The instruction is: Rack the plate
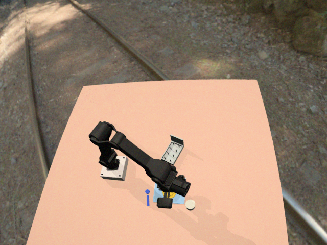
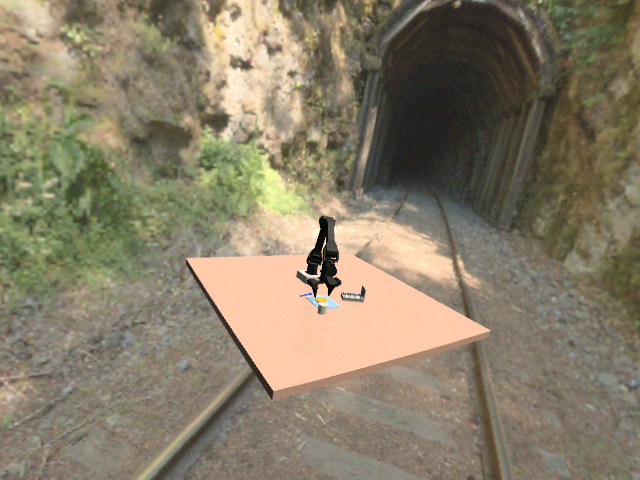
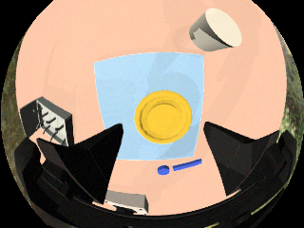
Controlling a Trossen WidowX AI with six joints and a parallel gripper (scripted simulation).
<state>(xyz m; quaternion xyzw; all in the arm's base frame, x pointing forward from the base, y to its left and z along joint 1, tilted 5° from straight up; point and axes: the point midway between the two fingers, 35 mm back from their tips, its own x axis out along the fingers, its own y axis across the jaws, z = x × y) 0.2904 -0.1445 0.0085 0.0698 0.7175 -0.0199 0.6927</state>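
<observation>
Right now my gripper tip is 20 mm above the yellow plate. Also, from my gripper tip: white cylinder: 100 mm ahead, 70 mm to the right, 10 mm below; then blue spoon: 110 mm behind, 10 mm to the right, 30 mm below; then light blue mat: 10 mm to the left, 30 mm below.
</observation>
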